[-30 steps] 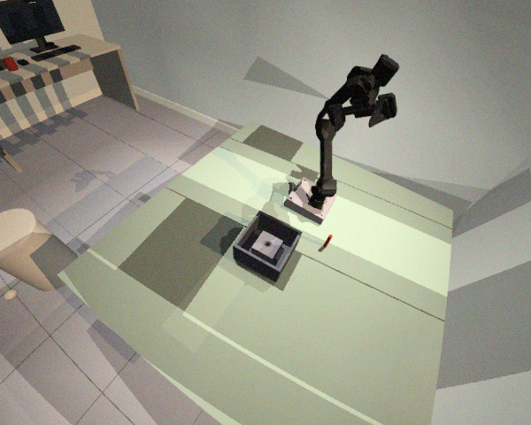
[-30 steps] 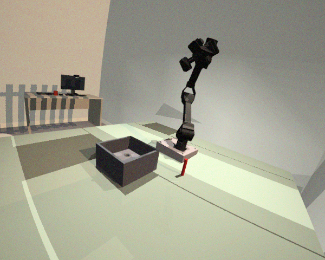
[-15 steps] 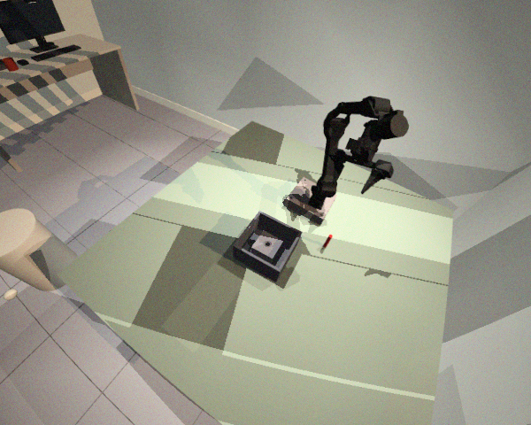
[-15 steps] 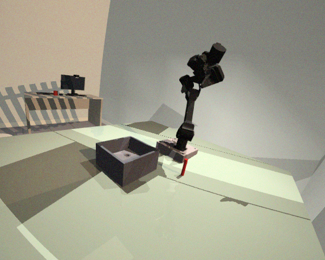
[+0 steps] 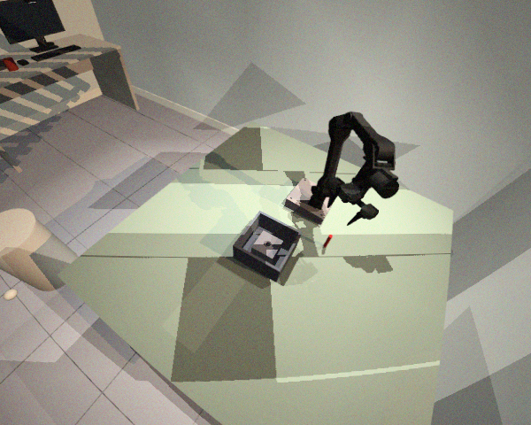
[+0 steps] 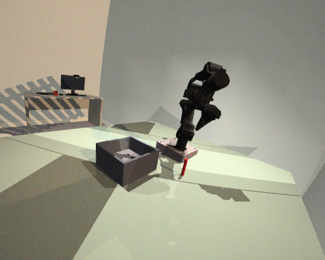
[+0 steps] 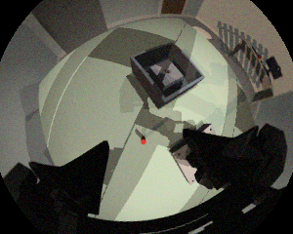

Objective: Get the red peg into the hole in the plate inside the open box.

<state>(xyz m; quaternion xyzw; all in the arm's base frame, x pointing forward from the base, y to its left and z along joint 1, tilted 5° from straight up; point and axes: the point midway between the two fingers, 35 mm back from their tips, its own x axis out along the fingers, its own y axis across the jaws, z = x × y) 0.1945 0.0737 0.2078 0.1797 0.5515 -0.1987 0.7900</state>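
The red peg is 2 cm behind my gripper tip, 2 cm to the left of it and 18 cm below it. Also, from my gripper tip: grey plate (11 cm ahead, 20 cm to the right, 18 cm below); then dark box (11 cm ahead, 20 cm to the right, 20 cm below).
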